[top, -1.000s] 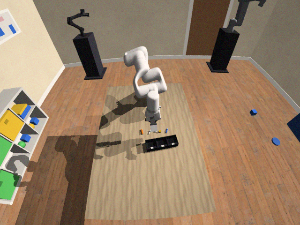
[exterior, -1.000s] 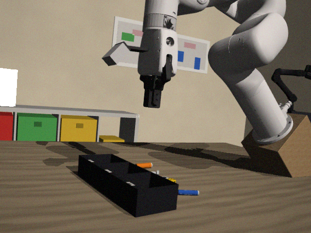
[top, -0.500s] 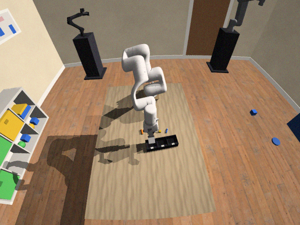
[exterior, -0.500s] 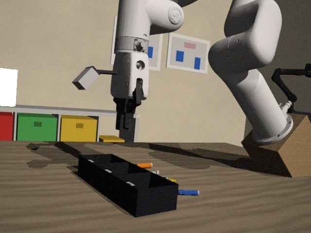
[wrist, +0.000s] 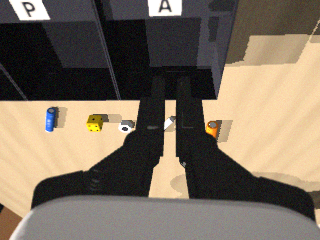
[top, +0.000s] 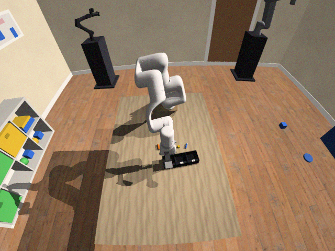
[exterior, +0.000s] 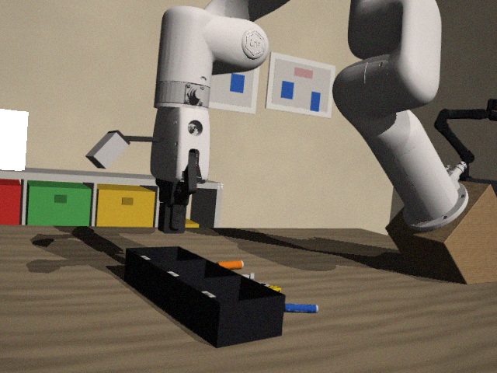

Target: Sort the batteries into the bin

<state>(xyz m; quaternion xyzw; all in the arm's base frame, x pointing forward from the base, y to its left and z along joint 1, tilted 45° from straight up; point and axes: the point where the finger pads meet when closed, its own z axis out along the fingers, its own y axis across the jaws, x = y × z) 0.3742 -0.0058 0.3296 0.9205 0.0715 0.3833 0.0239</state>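
Right now my hand is 1 cm past the black three-compartment bin, 9 cm to the right of it and 7 cm above it. From my hand the other things lie so: orange battery (13 cm behind, 8 cm to the right, 9 cm below); white nut (13 cm behind, 4 cm to the left, 9 cm below); white bolt (13 cm behind, 1 cm to the right, 9 cm below).
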